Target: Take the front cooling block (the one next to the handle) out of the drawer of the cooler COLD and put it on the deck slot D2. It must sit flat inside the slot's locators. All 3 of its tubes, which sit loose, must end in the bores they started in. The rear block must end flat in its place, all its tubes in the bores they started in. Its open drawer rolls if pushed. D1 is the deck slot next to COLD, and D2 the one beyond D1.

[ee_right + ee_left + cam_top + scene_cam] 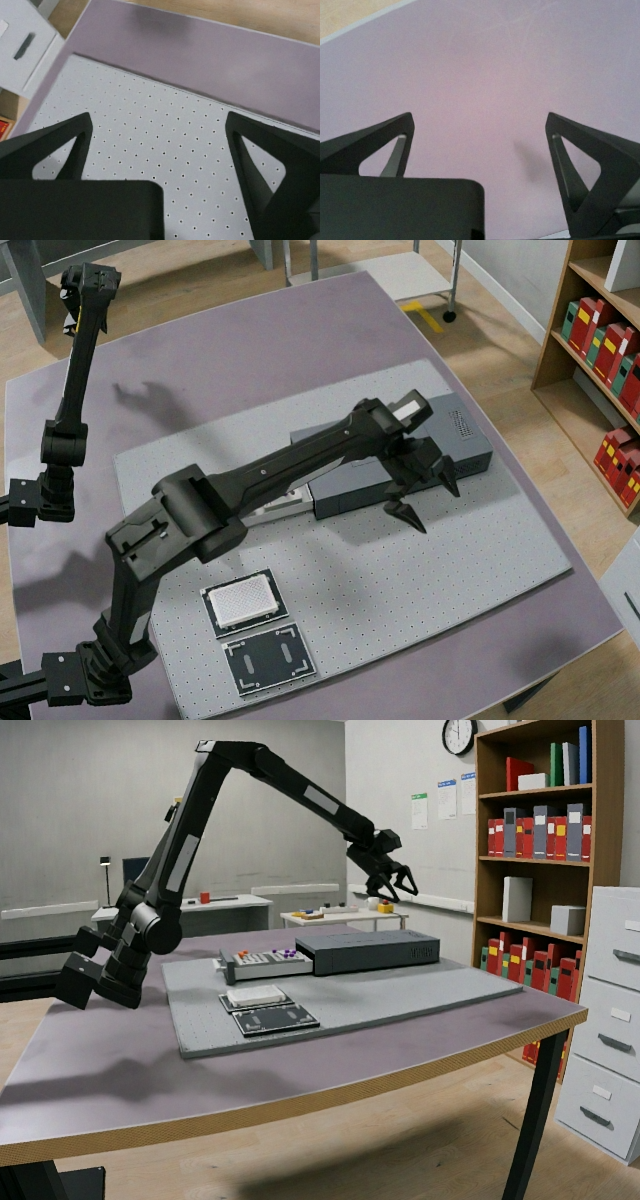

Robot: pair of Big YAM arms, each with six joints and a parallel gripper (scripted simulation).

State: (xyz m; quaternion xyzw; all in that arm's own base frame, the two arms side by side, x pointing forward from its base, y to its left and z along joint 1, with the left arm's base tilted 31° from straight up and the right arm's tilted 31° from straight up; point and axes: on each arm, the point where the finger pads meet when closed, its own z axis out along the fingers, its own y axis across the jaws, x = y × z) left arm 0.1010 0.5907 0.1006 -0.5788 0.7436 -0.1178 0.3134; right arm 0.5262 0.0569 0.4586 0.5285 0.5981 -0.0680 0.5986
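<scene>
My left hand is 22 cm short of the drawer, 72 cm to the left of it and 8 cm above it. The rest, counted from my left hand: cooler COLD: 40 cm ahead, 74 cm to the right, 8 cm below; deck slot D1: 12 cm ahead, 95 cm to the right, 11 cm below; white plate: 12 cm ahead, 95 cm to the right, 10 cm below.
</scene>
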